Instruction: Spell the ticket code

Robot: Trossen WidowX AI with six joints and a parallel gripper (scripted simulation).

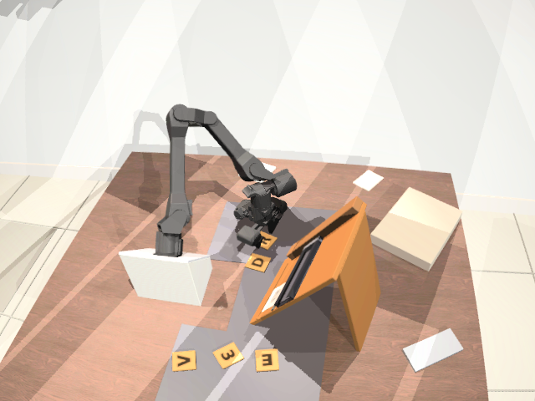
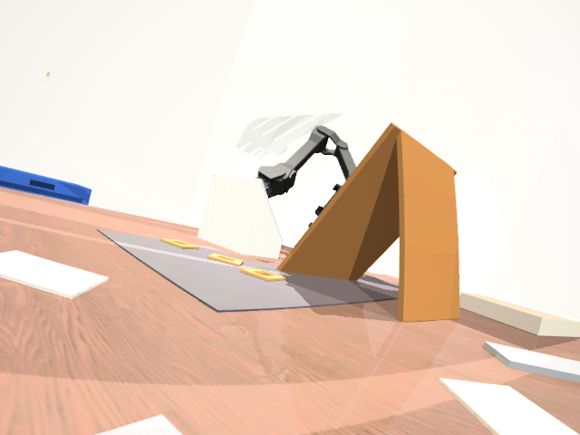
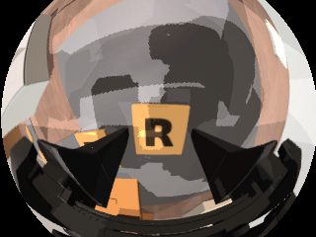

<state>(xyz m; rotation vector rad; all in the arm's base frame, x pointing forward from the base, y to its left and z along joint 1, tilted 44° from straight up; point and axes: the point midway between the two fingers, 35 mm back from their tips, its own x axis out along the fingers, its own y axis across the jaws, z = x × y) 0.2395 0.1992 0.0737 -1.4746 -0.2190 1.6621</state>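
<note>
My gripper tip is right at the letter tile. The rest, counted from my gripper tip: white ticket (260 mm to the right, 70 mm above, 50 mm ahead); then thick white slab (490 mm ahead, 50 mm to the left, 10 mm above); then grey mat (220 mm to the right, 30 mm behind).
</note>
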